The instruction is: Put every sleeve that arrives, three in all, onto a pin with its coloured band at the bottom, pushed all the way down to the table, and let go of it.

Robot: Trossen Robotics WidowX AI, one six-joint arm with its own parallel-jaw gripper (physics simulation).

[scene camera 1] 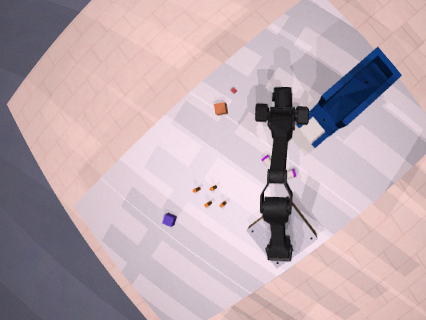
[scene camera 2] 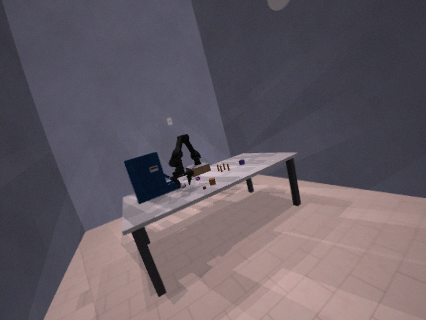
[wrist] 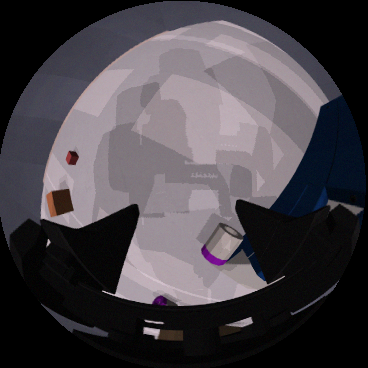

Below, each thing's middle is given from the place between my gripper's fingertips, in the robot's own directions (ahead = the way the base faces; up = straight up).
My hand is 170 mm to the left of the blue dispenser box (scene camera 1: 361, 86), 140 mm below it and 100 mm past it.
